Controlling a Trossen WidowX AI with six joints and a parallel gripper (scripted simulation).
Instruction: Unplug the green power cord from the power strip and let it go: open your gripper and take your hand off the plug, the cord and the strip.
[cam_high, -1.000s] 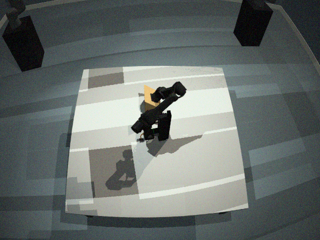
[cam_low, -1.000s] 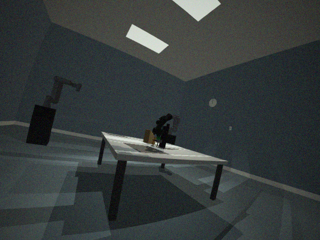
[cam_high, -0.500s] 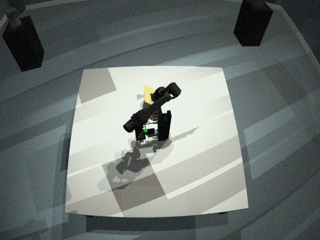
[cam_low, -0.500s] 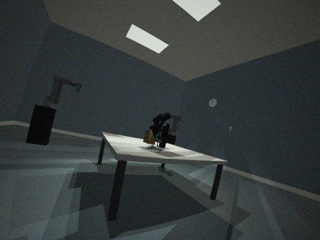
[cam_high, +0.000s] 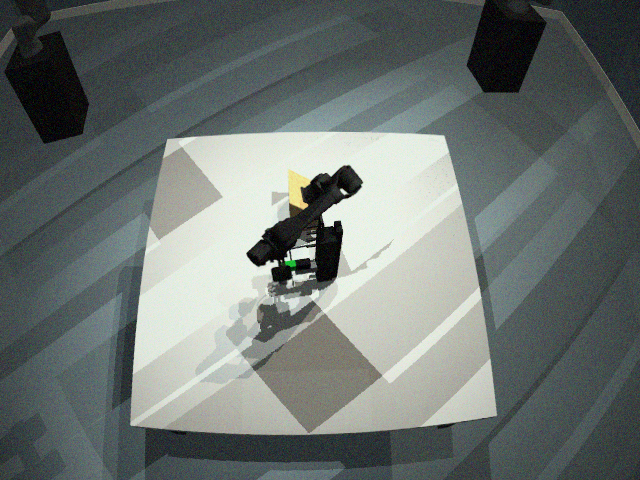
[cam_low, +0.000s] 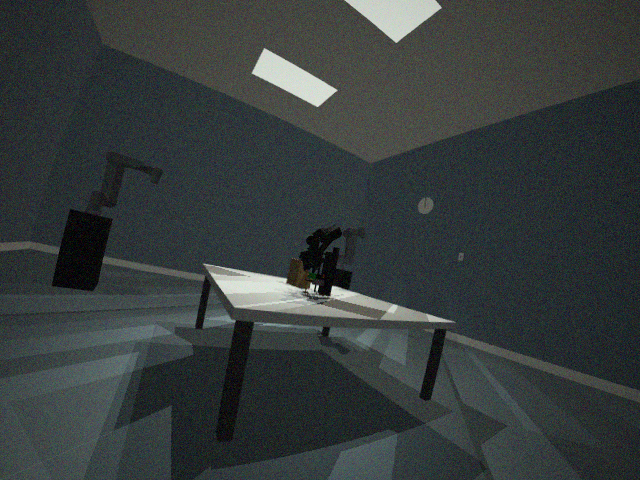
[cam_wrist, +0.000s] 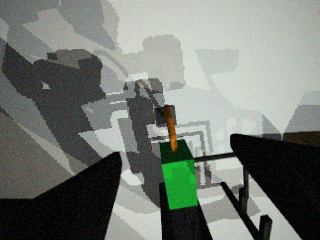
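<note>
Now: the green plug 5 cm to the left of my gripper tip and 1 cm below it.
</note>
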